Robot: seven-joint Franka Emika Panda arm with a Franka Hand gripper.
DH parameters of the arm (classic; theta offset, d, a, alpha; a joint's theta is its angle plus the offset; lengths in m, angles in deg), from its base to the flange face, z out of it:
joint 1: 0 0.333 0 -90
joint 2: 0 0 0 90
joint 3: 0 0.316 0.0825 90
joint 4: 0 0 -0.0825 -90
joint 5: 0 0.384 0 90
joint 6: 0 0 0.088 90
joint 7: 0 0.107 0 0
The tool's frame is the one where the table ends.
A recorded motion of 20 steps. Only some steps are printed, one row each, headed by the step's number.
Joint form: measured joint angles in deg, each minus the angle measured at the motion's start. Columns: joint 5, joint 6, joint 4, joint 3, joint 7, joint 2, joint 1.
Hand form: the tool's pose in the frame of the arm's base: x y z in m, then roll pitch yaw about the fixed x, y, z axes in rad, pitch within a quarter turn. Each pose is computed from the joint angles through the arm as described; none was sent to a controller.
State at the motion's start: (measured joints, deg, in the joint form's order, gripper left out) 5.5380 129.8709 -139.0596 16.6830 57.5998 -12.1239 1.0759
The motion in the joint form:
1: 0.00 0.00 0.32 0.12 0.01 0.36 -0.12
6: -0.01 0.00 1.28 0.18 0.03 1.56 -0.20
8: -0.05 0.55 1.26 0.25 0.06 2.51 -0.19
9: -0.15 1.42 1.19 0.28 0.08 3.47 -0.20
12: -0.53 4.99 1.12 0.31 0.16 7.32 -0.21
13: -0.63 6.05 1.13 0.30 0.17 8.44 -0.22
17: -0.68 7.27 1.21 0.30 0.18 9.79 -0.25
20: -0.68 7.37 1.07 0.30 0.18 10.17 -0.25
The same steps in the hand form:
1: 0.4435 0.1452 0.3876 -3.0956 -0.0081 -0.7607
6: 0.4489 0.1468 0.3856 -3.0958 -0.0015 -0.7603
8: 0.4504 0.1476 0.3788 -3.1001 0.0048 -0.7593
9: 0.4523 0.1480 0.3721 -3.1008 0.0080 -0.7587
12: 0.4600 0.1493 0.3464 -3.0987 0.0192 -0.7575
13: 0.4622 0.1496 0.3391 -3.0972 0.0222 -0.7575
17: 0.4649 0.1499 0.3306 -3.0947 0.0265 -0.7585
20: 0.4643 0.1497 0.3267 -3.1000 0.0315 -0.7587

